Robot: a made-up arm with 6 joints.
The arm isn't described. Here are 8 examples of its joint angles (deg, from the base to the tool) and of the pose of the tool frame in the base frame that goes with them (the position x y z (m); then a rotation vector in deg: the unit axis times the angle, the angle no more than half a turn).
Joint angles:
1: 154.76 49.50 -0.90 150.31 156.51 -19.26
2: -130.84 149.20 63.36 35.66 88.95 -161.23
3: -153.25 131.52 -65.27 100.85 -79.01 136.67
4: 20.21 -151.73 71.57 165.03 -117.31 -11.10
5: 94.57 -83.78 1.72 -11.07 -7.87 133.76
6: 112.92 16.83 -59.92 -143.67 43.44 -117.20
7: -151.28 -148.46 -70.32 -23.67 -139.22 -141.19
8: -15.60 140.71 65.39 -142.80 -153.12 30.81
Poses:
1: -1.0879 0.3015 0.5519 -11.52 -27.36 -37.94
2: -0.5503 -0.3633 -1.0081 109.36 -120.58 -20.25
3: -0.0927 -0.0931 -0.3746 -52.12 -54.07 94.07
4: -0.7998 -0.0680 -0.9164 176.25 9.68 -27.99
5: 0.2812 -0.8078 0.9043 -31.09 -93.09 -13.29
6: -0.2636 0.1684 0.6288 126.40 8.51 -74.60
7: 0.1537 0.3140 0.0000 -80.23 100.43 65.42
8: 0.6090 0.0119 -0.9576 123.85 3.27 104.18
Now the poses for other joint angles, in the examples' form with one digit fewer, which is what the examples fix.
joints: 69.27 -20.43 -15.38 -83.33 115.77 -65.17
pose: 0.101 0.195 0.976 148.7 -65.6 -5.0
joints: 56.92 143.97 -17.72 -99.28 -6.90 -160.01
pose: -0.043 -0.001 -0.409 59.4 -79.1 -117.3
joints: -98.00 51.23 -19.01 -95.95 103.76 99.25
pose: -0.073 -0.681 0.298 -4.6 -103.2 120.9
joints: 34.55 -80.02 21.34 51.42 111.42 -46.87
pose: -0.889 -0.778 0.925 39.7 144.9 -55.9
